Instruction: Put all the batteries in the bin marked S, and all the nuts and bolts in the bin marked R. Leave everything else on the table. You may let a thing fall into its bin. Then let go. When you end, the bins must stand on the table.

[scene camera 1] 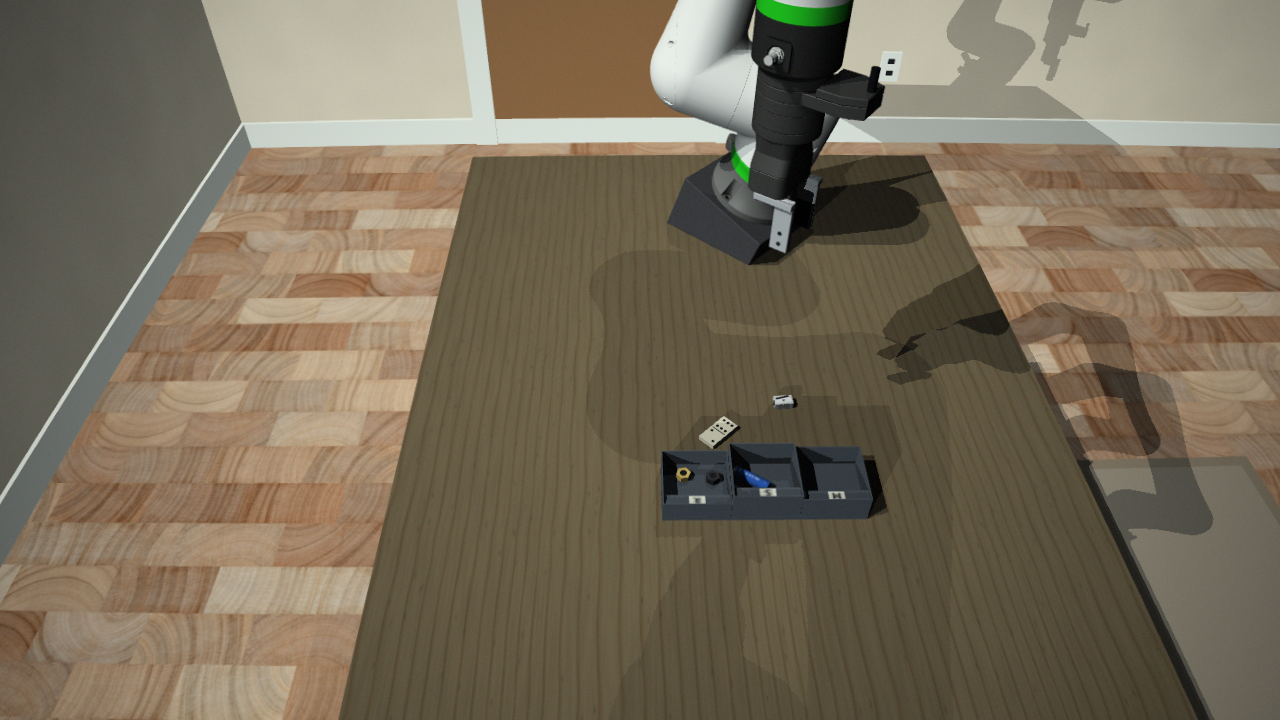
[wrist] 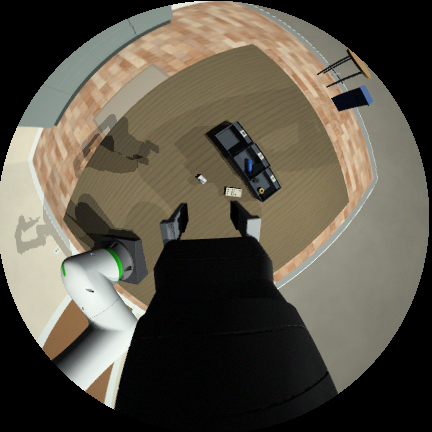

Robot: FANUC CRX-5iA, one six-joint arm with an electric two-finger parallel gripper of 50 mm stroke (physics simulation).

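Places are measured from the arm's base along level axes (x right, y down, z ahead), in centimetres.
Where they show: gripper, fingertip midpoint: [scene camera 1: 790,236] [wrist: 208,210]; arm's base at its link origin: [wrist: 116,260].
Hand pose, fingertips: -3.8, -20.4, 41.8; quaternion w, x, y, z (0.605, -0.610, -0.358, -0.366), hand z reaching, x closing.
Things, the pixels of their top centre, and the offset from my fingertips, as dx, dy, dz. "*": a spot on its surface instead. Level surfaces: height alone.
- blue battery at its top centre: [scene camera 1: 751,474] [wrist: 249,167] +1.6, +26.1, +14.5
- brass nut at its top centre: [scene camera 1: 683,472] [wrist: 261,190] +10.1, +26.7, +14.8
- bolt head at a spot on its surface: [scene camera 1: 713,478] [wrist: 257,179] * +6.3, +26.6, +15.2
- end bin at a spot on its surface: [scene camera 1: 682,511] * +9.6, +26.4, +20.9
- table at its surface level: dy +28.2
- cream domino at its top centre: [scene camera 1: 718,430] [wrist: 233,191] +6.2, +27.5, +6.4
- grey block at its top centre: [scene camera 1: 783,399] [wrist: 201,179] -2.3, +27.1, -0.2
- third bin at a spot on its surface: [scene camera 1: 836,508] * -8.8, +26.0, +18.4
A blue battery [scene camera 1: 756,479] [wrist: 249,166] lies in the middle bin, marked S [scene camera 1: 767,511]. A brass nut [scene camera 1: 683,473] [wrist: 261,190] and a dark nut or bolt head [scene camera 1: 713,478] [wrist: 255,180] lie in the end bin [scene camera 1: 682,511], on the left in the scene view; its mark is too small to read surely. The joined bins stand on the table [scene camera 1: 501,402]. My gripper [scene camera 1: 794,234] [wrist: 208,210] is open and empty, high above the table near the robot's base, well away from the bins.
A cream domino [scene camera 1: 718,431] [wrist: 233,192] lies just behind the bins. A small white and grey block [scene camera 1: 783,401] [wrist: 201,179] lies farther back. The third bin [scene camera 1: 836,508] [wrist: 227,138] holds no visible thing. The robot's dark base [scene camera 1: 707,210] [wrist: 138,260] stands at the table's back.
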